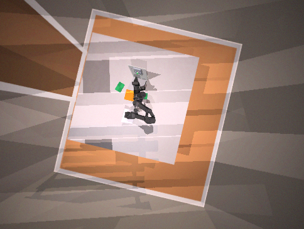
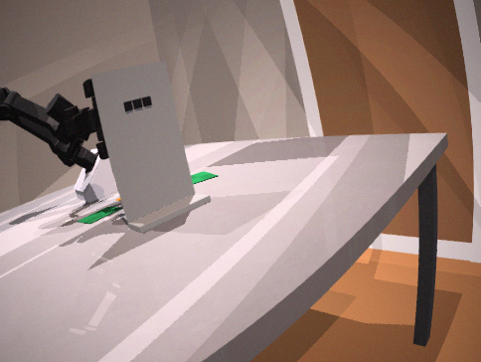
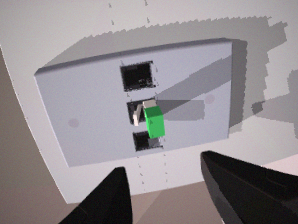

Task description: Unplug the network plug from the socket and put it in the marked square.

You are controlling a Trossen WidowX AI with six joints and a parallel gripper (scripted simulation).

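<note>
The network plug is 50 mm ahead of my gripper tip. Round my gripper tip: orange square (220 mm below, 150 mm behind, 90 mm to the left); grey upright panel (80 mm below, 70 mm ahead, 10 mm to the right).
</note>
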